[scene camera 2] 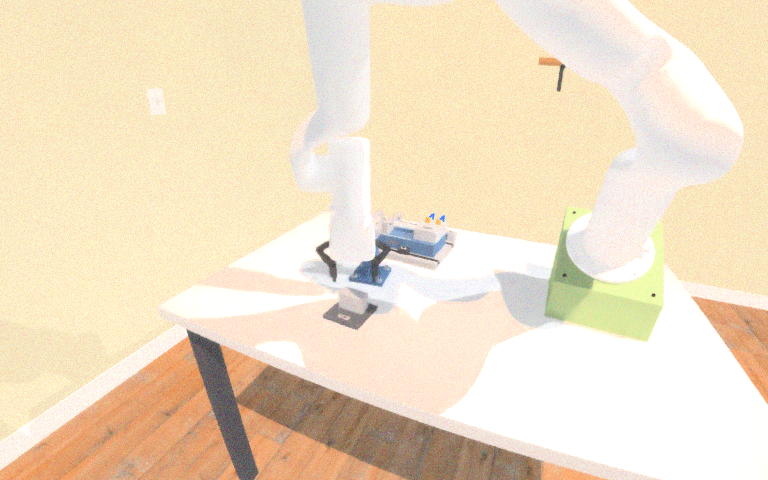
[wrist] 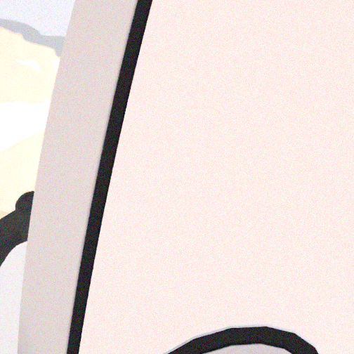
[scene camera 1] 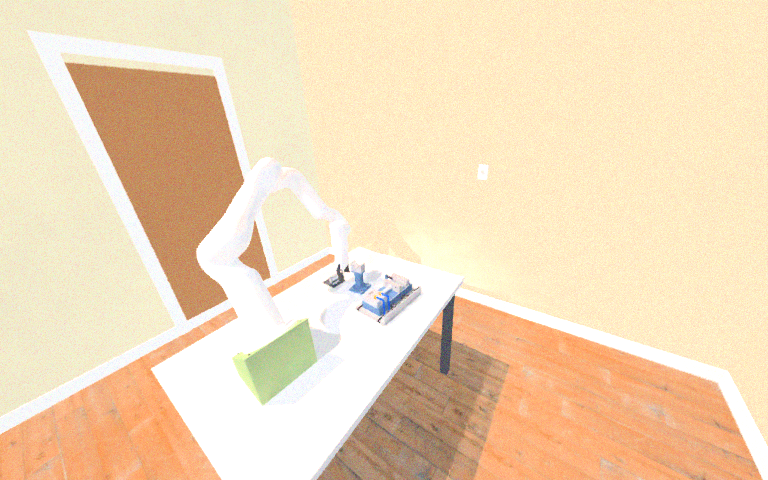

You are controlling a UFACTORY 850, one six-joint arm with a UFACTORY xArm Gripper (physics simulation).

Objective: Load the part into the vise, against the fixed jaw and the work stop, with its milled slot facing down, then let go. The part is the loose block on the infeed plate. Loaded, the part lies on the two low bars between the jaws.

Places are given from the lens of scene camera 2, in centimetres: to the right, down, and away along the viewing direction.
vise (scene camera 2: 423, 248): 11, 2, 98
